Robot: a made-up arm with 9 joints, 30 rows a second.
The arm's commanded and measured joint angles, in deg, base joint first. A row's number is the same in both.
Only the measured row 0 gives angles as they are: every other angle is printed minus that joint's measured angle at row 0.
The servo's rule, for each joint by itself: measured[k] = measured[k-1] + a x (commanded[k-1-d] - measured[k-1]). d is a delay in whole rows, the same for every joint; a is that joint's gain. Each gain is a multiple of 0.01, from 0.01 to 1. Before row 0 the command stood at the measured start. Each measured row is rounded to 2 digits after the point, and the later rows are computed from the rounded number. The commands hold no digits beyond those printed.
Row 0, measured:
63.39 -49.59 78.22 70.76 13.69 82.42 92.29 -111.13 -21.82
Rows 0 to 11, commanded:
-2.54 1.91 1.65 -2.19 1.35 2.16 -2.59 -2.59 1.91
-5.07 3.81 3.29 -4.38 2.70 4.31 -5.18 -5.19 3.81
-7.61 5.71 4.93 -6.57 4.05 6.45 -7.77 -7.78 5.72
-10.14 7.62 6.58 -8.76 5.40 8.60 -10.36 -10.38 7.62
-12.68 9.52 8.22 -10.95 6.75 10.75 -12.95 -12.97 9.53
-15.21 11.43 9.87 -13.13 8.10 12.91 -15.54 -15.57 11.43
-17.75 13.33 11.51 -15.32 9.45 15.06 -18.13 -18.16 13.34
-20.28 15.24 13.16 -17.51 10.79 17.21 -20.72 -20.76 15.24
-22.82 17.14 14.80 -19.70 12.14 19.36 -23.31 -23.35 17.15
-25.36 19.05 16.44 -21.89 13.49 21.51 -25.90 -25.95 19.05
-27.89 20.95 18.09 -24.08 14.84 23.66 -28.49 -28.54 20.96
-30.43 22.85 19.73 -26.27 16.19 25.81 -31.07 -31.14 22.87
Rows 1 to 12, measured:
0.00 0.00 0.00 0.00 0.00 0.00 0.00 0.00 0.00
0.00 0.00 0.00 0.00 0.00 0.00 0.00 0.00 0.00
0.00 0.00 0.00 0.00 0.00 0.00 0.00 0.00 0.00
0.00 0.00 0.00 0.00 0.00 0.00 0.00 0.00 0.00
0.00 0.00 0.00 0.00 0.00 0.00 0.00 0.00 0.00
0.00 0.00 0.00 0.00 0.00 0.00 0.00 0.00 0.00
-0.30 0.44 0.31 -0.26 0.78 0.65 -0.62 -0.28 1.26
-0.87 1.22 0.88 -0.75 1.89 1.75 -1.71 -0.82 2.94
-1.68 2.25 1.65 -1.45 3.14 3.16 -3.16 -1.59 4.77
-2.70 3.49 2.59 -2.33 4.45 4.79 -4.89 -2.56 6.65
-3.90 4.88 3.66 -3.36 5.78 6.58 -6.82 -3.71 8.55
-5.26 6.39 4.84 -4.53 7.13 8.48 -8.91 -5.01 10.45
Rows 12 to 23, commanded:
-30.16 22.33 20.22 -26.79 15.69 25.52 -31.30 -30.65 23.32
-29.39 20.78 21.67 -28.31 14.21 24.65 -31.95 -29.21 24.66
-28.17 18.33 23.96 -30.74 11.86 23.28 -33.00 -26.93 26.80
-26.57 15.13 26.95 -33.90 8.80 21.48 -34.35 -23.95 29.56
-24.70 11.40 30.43 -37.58 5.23 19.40 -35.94 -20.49 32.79
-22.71 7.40 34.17 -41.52 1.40 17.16 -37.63 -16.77 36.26
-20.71 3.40 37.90 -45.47 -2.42 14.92 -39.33 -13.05 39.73
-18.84 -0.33 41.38 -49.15 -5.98 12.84 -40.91 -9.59 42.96
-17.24 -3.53 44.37 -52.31 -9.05 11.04 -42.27 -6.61 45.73
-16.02 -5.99 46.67 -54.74 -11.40 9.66 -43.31 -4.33 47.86
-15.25 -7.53 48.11 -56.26 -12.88 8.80 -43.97 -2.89 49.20
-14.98 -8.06 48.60 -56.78 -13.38 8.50 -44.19 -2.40 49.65
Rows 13 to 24, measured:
-6.76 7.99 6.11 -5.82 8.48 10.45 -11.12 -6.46 12.36
-8.38 9.66 7.45 -7.22 9.82 12.48 -13.42 -8.03 14.26
-10.11 11.38 8.85 -8.72 11.17 14.54 -15.79 -9.72 16.17
-11.94 13.14 10.29 -10.30 12.52 16.63 -18.22 -11.51 18.07
-13.85 14.94 11.77 -11.95 13.87 18.74 -20.68 -13.38 19.98
-15.84 16.76 13.28 -13.67 15.22 20.86 -23.17 -15.33 21.89
-17.56 18.04 14.60 -15.24 15.49 22.26 -25.12 -17.02 22.83
-18.98 18.67 15.94 -16.81 14.75 22.98 -26.76 -18.36 24.04
-20.08 18.59 17.46 -18.48 13.07 23.07 -28.26 -19.30 25.86
-20.86 17.79 19.26 -20.33 10.59 22.59 -29.72 -19.81 28.30
-21.32 16.32 21.38 -22.40 7.48 21.63 -31.21 -19.88 31.26
-21.49 14.27 23.81 -24.69 3.95 20.29 -32.75 -19.54 34.56

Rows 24 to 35, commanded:
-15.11 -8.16 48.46 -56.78 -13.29 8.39 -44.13 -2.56 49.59
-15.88 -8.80 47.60 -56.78 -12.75 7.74 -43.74 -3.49 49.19
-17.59 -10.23 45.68 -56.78 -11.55 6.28 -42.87 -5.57 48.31
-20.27 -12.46 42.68 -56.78 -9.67 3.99 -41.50 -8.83 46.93
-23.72 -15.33 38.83 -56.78 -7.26 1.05 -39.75 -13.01 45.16
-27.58 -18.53 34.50 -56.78 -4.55 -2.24 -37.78 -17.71 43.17
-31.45 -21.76 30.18 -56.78 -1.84 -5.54 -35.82 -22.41 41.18
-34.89 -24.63 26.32 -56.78 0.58 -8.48 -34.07 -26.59 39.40
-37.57 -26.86 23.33 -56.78 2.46 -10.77 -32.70 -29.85 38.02
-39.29 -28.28 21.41 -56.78 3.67 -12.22 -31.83 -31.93 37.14
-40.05 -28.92 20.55 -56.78 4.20 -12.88 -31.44 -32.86 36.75
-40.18 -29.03 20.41 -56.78 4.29 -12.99 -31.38 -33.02 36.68
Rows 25 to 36, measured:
-21.40 11.77 26.49 -27.18 0.26 18.68 -34.33 -18.83 37.97
-21.09 8.99 29.32 -29.82 -3.36 16.93 -35.91 -17.81 41.26
-20.63 6.11 32.18 -32.52 -6.66 15.16 -37.44 -16.58 44.21
-20.08 3.33 34.93 -35.19 -9.41 13.51 -38.85 -15.23 46.62
-19.50 0.83 37.43 -37.72 -11.42 12.10 -40.08 -13.87 48.32
-18.96 -1.21 39.55 -40.01 -12.56 11.02 -41.07 -12.61 49.20
-18.50 -2.81 41.24 -42.02 -12.98 10.23 -41.80 -11.50 49.46
-18.19 -4.19 42.45 -43.79 -12.85 9.48 -42.27 -10.62 49.28
-18.12 -5.58 43.06 -45.35 -12.10 8.52 -42.41 -10.06 48.64
-18.38 -7.16 42.99 -46.72 -10.69 7.16 -42.19 -9.92 47.51
-19.02 -9.04 42.20 -47.93 -8.70 5.33 -41.60 -10.26 45.96
-20.05 -11.22 40.74 -48.99 -6.29 3.06 -40.68 -11.08 44.12

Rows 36 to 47, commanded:
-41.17 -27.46 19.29 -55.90 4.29 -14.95 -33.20 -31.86 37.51
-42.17 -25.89 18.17 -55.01 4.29 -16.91 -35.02 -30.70 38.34
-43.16 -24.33 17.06 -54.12 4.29 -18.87 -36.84 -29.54 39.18
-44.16 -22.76 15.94 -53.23 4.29 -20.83 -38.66 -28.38 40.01
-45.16 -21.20 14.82 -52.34 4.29 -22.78 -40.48 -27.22 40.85
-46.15 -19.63 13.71 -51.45 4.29 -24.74 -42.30 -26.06 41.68
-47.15 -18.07 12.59 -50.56 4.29 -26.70 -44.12 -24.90 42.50
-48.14 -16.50 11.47 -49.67 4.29 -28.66 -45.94 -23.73 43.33
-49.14 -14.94 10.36 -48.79 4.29 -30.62 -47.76 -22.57 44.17
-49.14 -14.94 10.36 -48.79 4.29 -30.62 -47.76 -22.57 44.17
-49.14 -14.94 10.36 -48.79 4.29 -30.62 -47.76 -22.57 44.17
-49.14 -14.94 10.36 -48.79 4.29 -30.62 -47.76 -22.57 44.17
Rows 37 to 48, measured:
-21.42 -13.64 38.73 -49.92 -3.71 0.48 -39.51 -12.33 42.18
-23.04 -16.17 36.37 -50.74 -1.22 -2.21 -38.20 -13.90 40.35
-24.78 -18.63 33.89 -51.46 0.91 -4.78 -36.88 -15.65 38.81
-26.52 -20.85 31.52 -52.10 2.51 -7.01 -35.67 -17.44 37.71
-28.14 -22.71 29.44 -52.66 3.49 -8.77 -34.65 -19.14 37.08
-29.58 -24.16 27.72 -53.15 3.95 -10.04 -33.87 -20.67 36.82
-30.97 -24.92 26.12 -53.48 4.15 -11.51 -33.71 -21.90 37.28
-32.31 -25.14 24.61 -53.66 4.23 -13.13 -34.02 -22.87 37.98
-33.61 -24.95 23.18 -53.72 4.26 -14.85 -34.70 -23.60 38.77
-34.88 -24.45 21.80 -53.66 4.28 -16.64 -35.65 -24.13 39.59
-36.11 -23.70 20.47 -53.50 4.29 -18.48 -36.81 -24.47 40.42
-37.31 -22.76 19.19 -53.25 4.29 -20.36 -38.13 -24.64 41.25

